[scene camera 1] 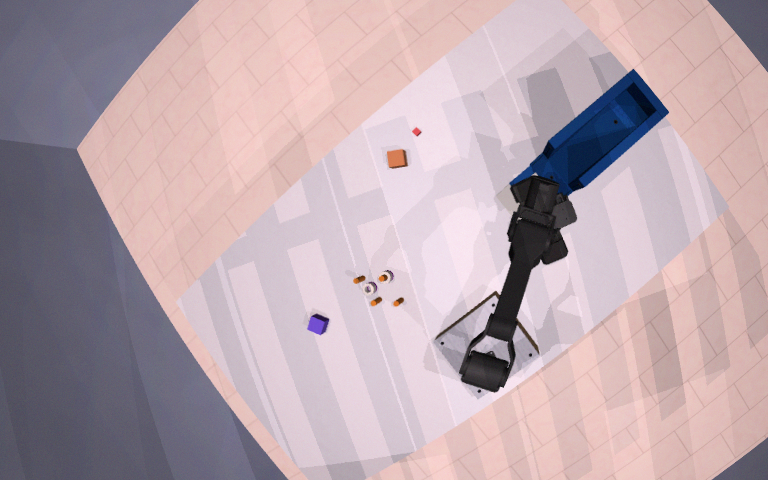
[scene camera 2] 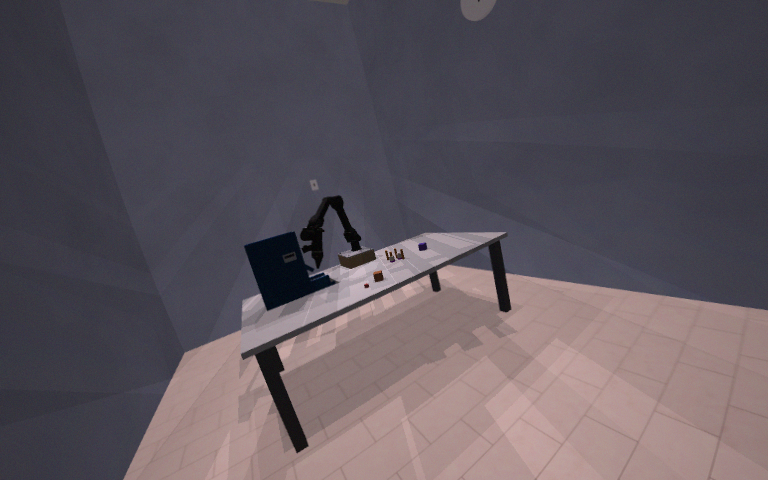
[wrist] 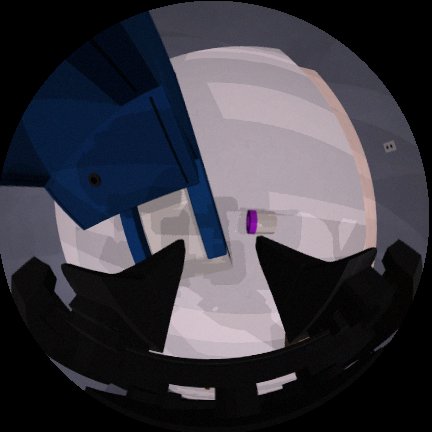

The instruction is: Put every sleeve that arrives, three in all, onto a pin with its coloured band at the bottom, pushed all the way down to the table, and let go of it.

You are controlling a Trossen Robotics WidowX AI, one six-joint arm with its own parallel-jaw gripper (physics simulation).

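Note:
One sleeve lies on its side on the table beside the blue chute's end, purple band to the left in the wrist view; the arm hides it in scene camera 1. My gripper is open and empty, pointing down above the table; the sleeve shows just beyond its right fingertip in the wrist view. A second sleeve stands around an orange pin, purple low. A third sleeve stands upright near it, purple low; I cannot tell whether it is on a pin. Other pins stand bare.
The blue chute stands beside the gripper, its side rails close to the sleeve. An orange block, a small red cube and a purple cube are on the table.

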